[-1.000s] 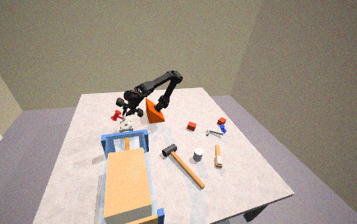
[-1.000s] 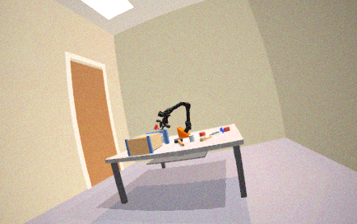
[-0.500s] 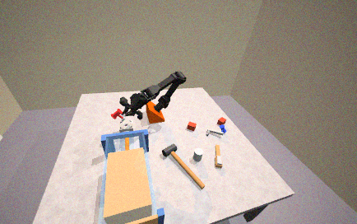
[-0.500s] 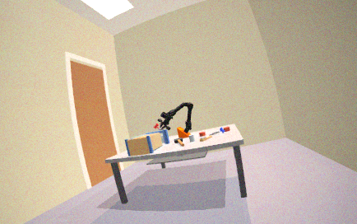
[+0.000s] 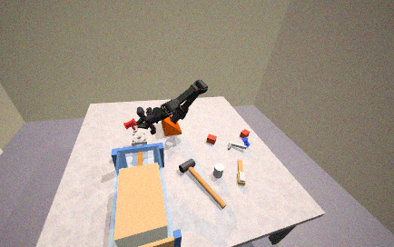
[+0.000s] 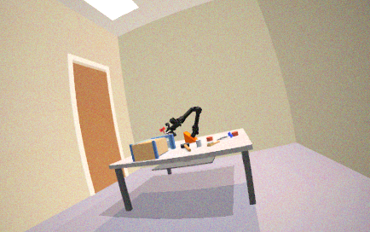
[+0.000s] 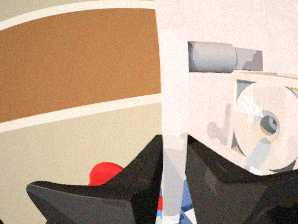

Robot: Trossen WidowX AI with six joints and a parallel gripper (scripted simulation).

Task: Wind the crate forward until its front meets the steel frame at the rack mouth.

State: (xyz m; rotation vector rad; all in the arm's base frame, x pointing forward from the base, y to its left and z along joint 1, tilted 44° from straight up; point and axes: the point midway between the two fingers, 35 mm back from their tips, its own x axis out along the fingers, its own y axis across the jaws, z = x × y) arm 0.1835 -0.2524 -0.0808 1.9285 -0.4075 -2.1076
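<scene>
Right now my gripper tip is 50 mm short of the red grip, 40 mm below it and 10 mm to the left of it. Round my gripper tip: frame: 170 mm ahead, 70 mm below, 20 mm to the left; then red-handled winch handle: 10 mm ahead, 10 mm above; then grey hand winch: 140 mm below, 10 mm to the left, 10 mm behind.
</scene>
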